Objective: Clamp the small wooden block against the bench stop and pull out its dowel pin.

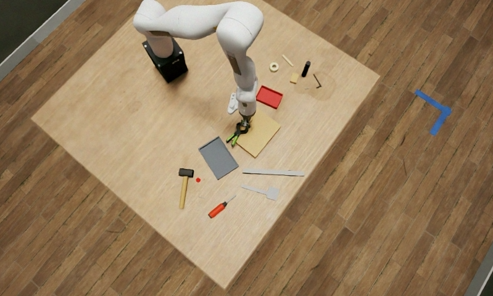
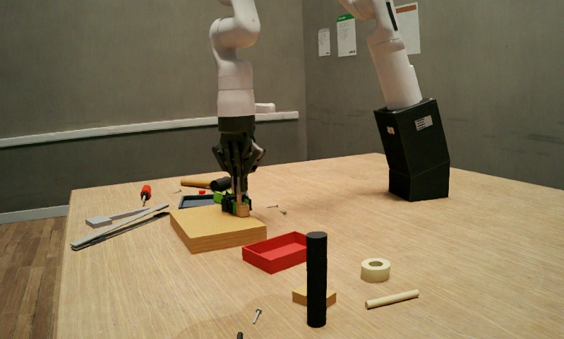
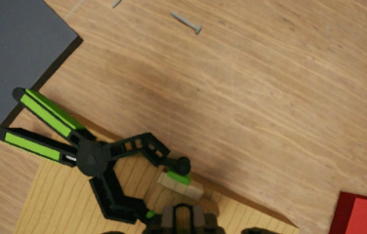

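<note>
My hand is 20 mm above the dowel pin. Round my hand: wooden block: 50 mm below; then tan bench board: 70 mm below, 60 mm ahead, 10 mm to the right; then red tray: 180 mm to the left, 90 mm below.
</note>
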